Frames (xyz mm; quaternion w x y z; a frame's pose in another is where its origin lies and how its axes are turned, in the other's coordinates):
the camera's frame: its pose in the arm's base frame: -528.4 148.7 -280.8 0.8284 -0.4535 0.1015 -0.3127
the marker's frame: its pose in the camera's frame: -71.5 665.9 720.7 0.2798 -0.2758 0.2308 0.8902
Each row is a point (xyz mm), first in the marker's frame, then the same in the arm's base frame.
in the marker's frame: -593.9 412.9 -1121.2
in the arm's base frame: -192.4 -91.5 383.2
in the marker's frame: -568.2 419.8 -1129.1
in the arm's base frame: -216.6 -93.5 369.6
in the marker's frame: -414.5 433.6 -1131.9
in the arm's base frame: -328.9 -70.8 266.2
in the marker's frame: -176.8 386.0 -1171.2
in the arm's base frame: -465.5 -87.5 62.8
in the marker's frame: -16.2 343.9 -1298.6
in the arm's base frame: -580.4 -197.6 -73.1
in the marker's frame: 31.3 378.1 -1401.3
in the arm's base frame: -665.5 -279.6 -76.6
